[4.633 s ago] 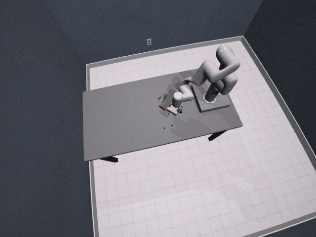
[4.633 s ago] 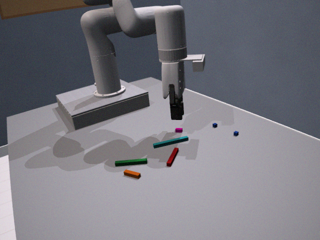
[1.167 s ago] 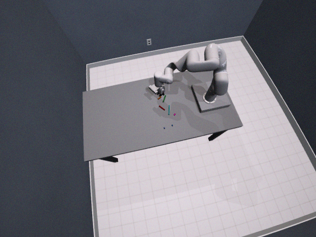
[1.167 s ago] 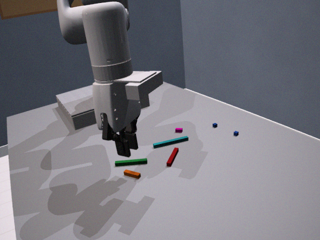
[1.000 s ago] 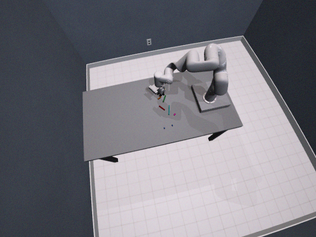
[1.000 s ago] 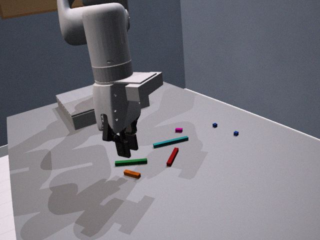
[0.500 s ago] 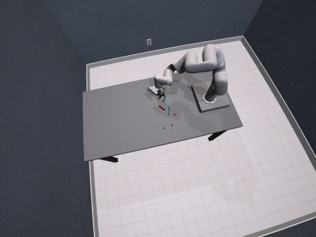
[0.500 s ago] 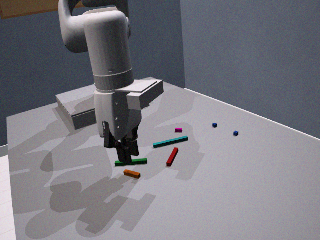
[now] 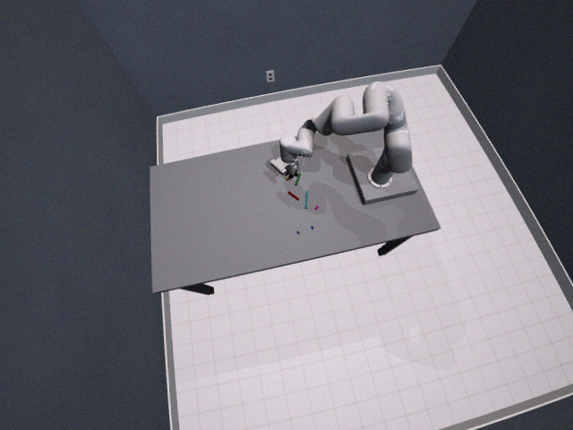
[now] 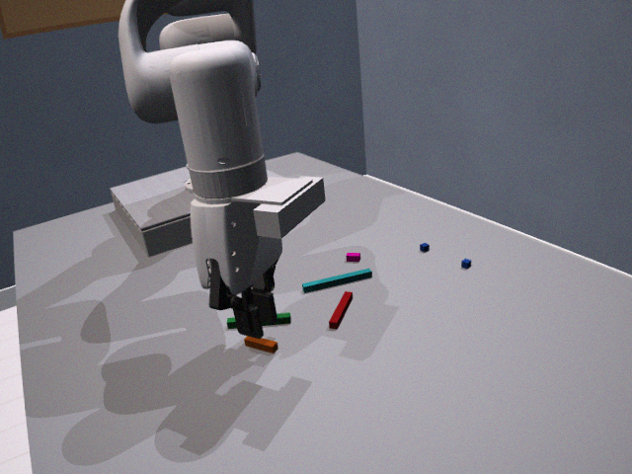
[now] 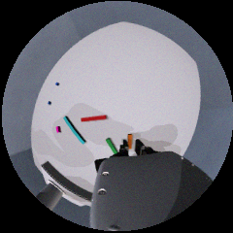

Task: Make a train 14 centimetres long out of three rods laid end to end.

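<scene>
Now: the orange rod 4 cm below my hand. The rest, counted from my hand: green rod 4 cm below, 4 cm behind, 3 cm to the left; then red rod 11 cm to the left, 4 cm below, 3 cm ahead; then turquoise rod 16 cm to the left, 4 cm below, 3 cm behind.
</scene>
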